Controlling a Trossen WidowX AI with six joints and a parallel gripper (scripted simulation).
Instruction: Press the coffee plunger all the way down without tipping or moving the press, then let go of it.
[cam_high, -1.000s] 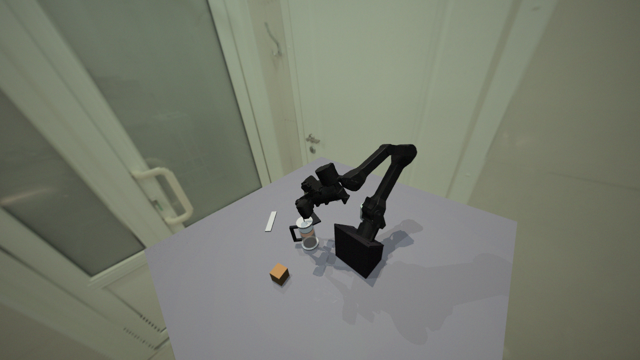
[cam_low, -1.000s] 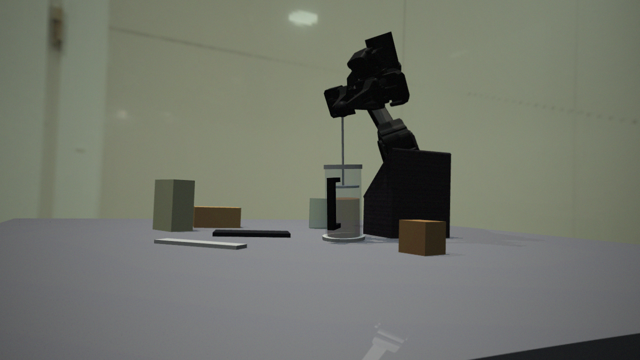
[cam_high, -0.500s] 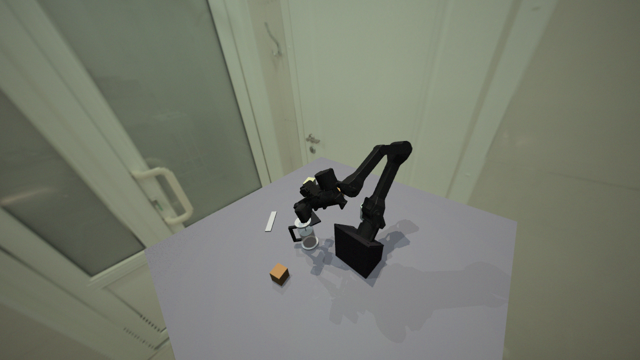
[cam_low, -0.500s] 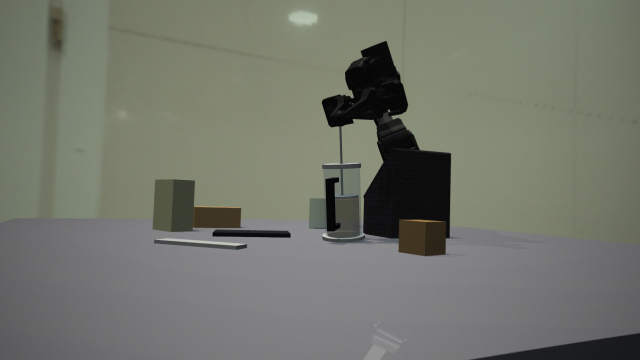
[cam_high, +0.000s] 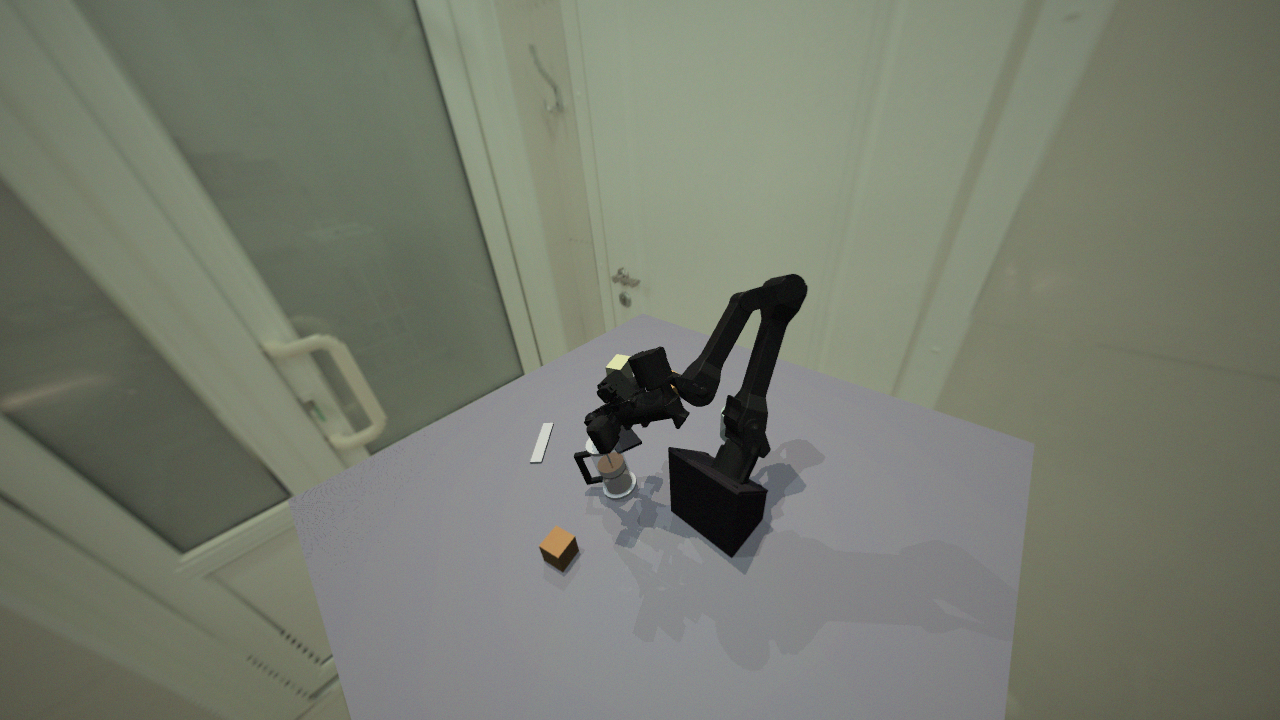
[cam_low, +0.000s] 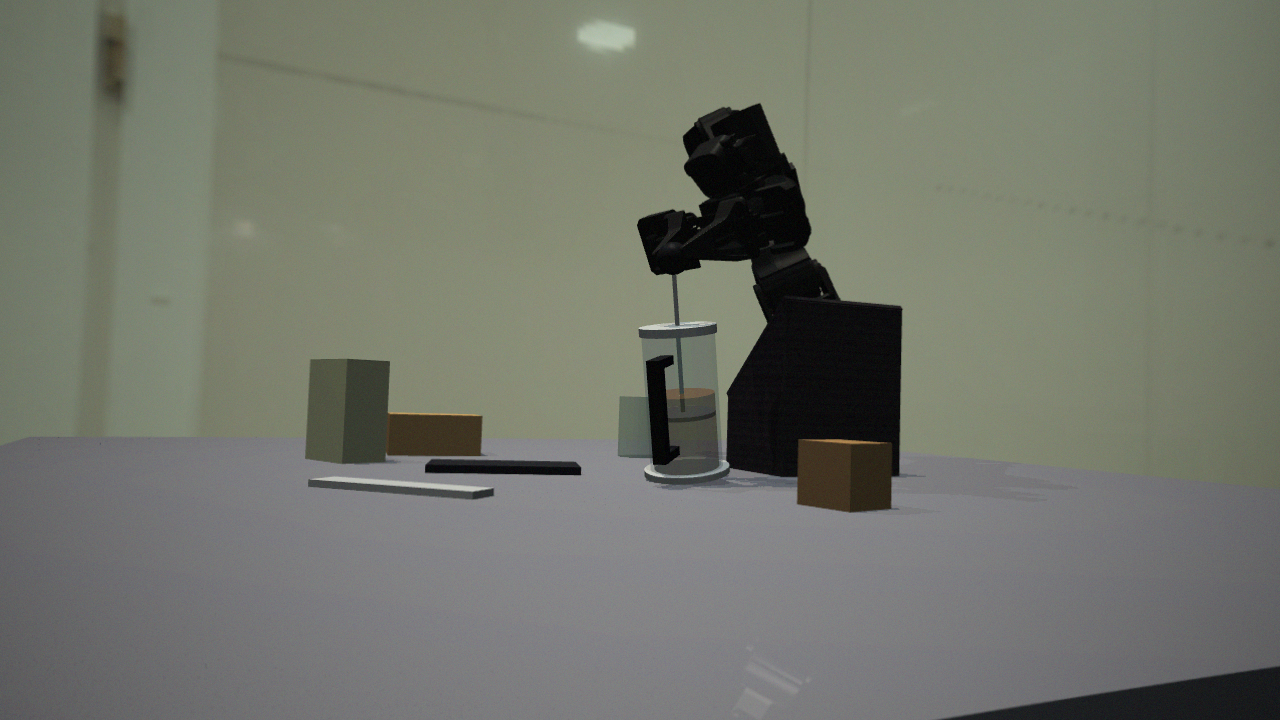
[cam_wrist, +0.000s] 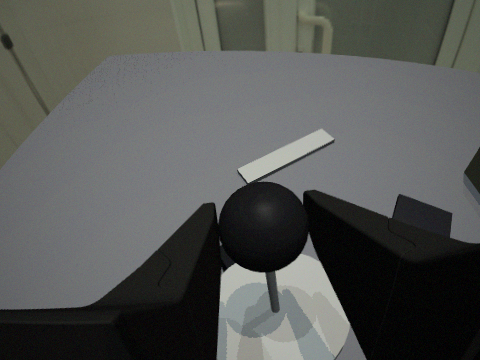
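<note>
My gripper tip is 10 mm past the glass coffee press and 110 mm above it. From my gripper tip the other things lie so: pale green cup: 170 mm behind, 330 mm to the right, 170 mm below; flat black plate: 90 mm ahead, 150 mm to the right, 210 mm below.
</note>
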